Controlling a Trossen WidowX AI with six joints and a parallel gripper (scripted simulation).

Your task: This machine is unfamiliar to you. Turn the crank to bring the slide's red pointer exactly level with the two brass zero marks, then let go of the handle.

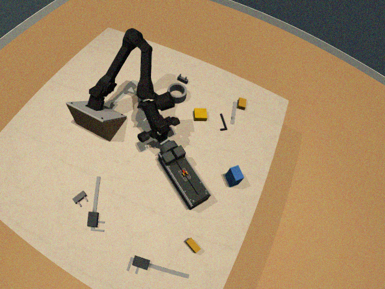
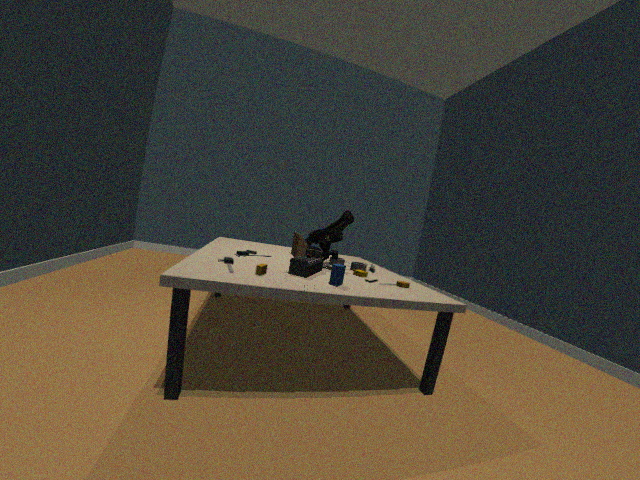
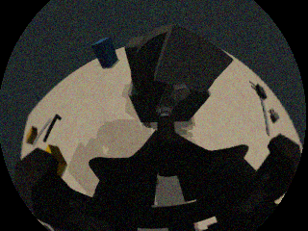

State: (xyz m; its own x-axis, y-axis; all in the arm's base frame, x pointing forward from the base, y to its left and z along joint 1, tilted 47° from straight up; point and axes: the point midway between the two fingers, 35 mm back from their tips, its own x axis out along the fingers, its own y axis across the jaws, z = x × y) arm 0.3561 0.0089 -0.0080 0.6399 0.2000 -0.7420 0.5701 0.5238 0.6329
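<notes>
Now: the crank handle 20 mm behind my gripper tip, 10 mm to the left of it and 30 mm above it. The rest, counted from my gripper tip: yellow block (80 mm ahead, 240 mm to the left, 20 mm below); red pointer (120 mm ahead, 100 mm to the right, 50 mm above); black hex key (200 mm ahead, 240 mm to the left, 30 mm below).
</notes>
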